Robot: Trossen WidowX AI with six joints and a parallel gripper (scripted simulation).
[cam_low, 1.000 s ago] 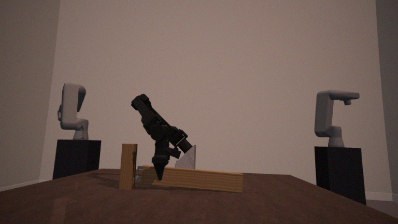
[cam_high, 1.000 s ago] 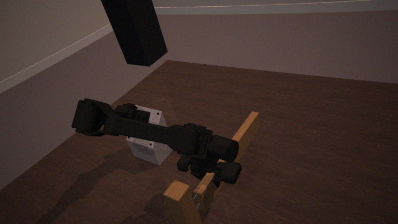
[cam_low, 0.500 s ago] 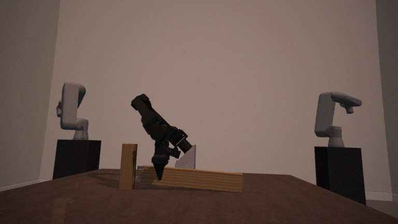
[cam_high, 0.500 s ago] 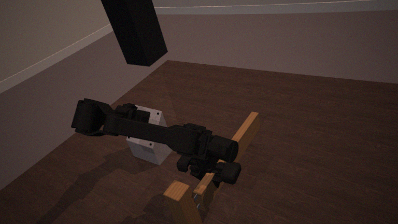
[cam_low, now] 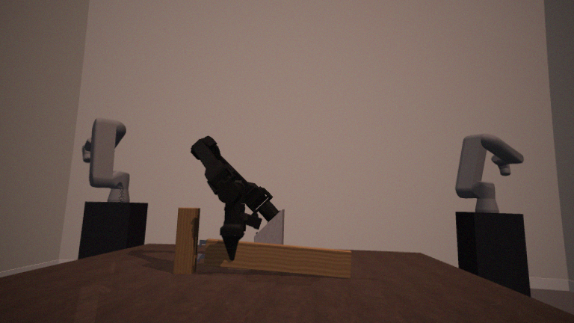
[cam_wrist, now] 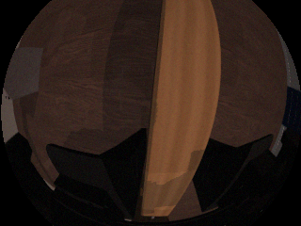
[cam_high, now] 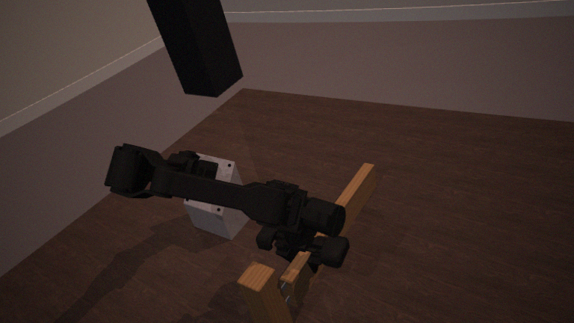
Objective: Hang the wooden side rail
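Right now my gripper tip is 130 mm to the left of the headboard post and 40 mm below it.
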